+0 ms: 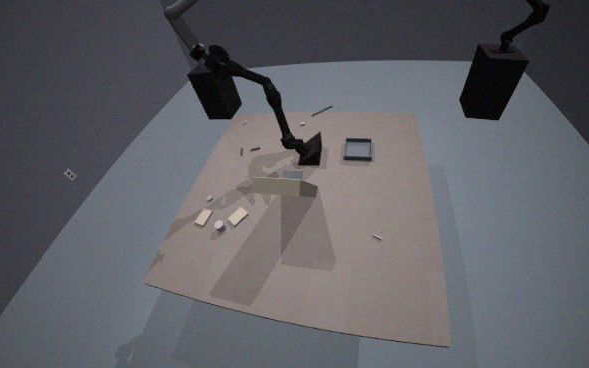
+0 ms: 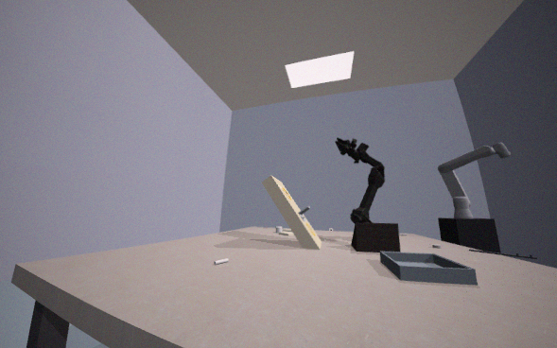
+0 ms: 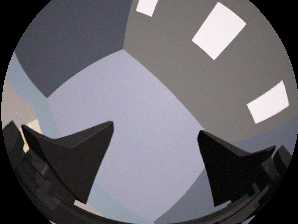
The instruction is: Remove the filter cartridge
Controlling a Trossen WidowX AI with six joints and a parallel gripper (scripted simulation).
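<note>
Now: the round white cartridge 27 cm ahead of my gripper tip, 34 cm to the left of it and 43 cm below it. The rest, counted from my gripper tip: service panel 23 cm ahead, 33 cm to the left, 50 cm below; then grey tray 19 cm behind, 59 cm to the left, 65 cm below.
</note>
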